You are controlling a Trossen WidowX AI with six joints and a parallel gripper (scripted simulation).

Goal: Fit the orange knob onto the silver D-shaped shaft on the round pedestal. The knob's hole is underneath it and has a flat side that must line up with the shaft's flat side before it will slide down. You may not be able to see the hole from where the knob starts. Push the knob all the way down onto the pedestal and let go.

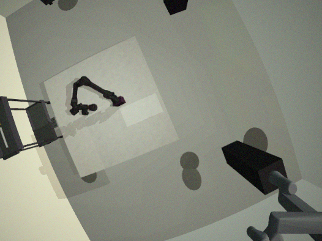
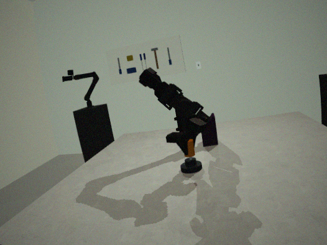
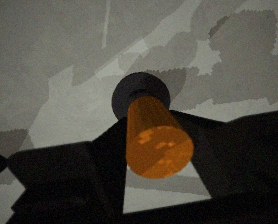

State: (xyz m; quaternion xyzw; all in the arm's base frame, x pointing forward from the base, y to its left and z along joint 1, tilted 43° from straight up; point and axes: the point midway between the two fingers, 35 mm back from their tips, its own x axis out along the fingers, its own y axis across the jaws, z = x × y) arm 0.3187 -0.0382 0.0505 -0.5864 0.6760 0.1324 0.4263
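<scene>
Right now my gripper tip is 30 mm below the orange knob. The rest, counted from my gripper tip: round pedestal 40 mm below.
</scene>
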